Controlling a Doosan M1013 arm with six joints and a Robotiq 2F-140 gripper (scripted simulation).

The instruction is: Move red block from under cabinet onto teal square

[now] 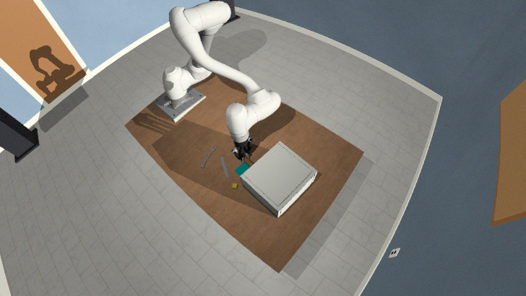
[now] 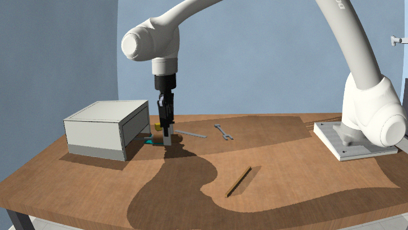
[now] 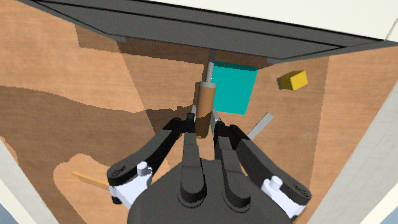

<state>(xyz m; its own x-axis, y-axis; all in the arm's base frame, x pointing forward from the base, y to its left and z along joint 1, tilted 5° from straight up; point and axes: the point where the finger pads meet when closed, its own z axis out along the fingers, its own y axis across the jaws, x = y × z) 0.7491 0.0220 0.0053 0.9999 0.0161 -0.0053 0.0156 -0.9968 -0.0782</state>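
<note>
Right now the teal square is 50 mm ahead of my hand, 40 mm to the right of it and 40 mm below it. Round my hand: yellow block (160 mm to the right, 90 mm ahead, 30 mm below); then flat grey bar (120 mm to the right, 50 mm behind, 40 mm below); then rod tool (120 mm ahead, 40 mm to the right, 20 mm below).
</note>
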